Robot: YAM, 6 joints.
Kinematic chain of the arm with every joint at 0, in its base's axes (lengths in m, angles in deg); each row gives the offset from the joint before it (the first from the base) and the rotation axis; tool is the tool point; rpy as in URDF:
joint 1: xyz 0 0 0.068 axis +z
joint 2: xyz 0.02 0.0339 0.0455 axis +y
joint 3: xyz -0.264 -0.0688 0 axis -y
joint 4: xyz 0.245 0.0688 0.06 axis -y
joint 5: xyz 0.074 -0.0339 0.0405 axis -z
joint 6: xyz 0.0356 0 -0.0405 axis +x
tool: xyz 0 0 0 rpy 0 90 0
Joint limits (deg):
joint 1: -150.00..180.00
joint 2: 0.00..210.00
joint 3: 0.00..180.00
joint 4: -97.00..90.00
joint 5: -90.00..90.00
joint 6: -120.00..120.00
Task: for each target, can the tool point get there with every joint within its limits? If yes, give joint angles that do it. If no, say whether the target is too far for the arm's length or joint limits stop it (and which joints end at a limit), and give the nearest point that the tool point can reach.
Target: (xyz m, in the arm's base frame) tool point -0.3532 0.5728 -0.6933
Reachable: no: too far | nearest point -0.2316 0.3756 -0.3248 | short by 0.435 m
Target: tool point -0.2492 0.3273 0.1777
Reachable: yes | joints 130.58 117.46 55.99 70.93 41.71 -97.48
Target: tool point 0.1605 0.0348 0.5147
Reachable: yes | joints 8.53 53.70 78.75 -8.75 -17.34 22.20
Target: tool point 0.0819 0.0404 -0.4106
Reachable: no: joint limits stop it (at a limit: joint 2) | nearest point 0.1021 0.0504 -0.3543 | short by 0.061 m
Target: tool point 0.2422 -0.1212 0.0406
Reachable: yes | joints -19.47 116.94 30.77 34.15 70.34 -99.45
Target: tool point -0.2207 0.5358 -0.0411
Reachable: yes | joints 114.92 181.95 154.29 -31.78 45.97 -34.59
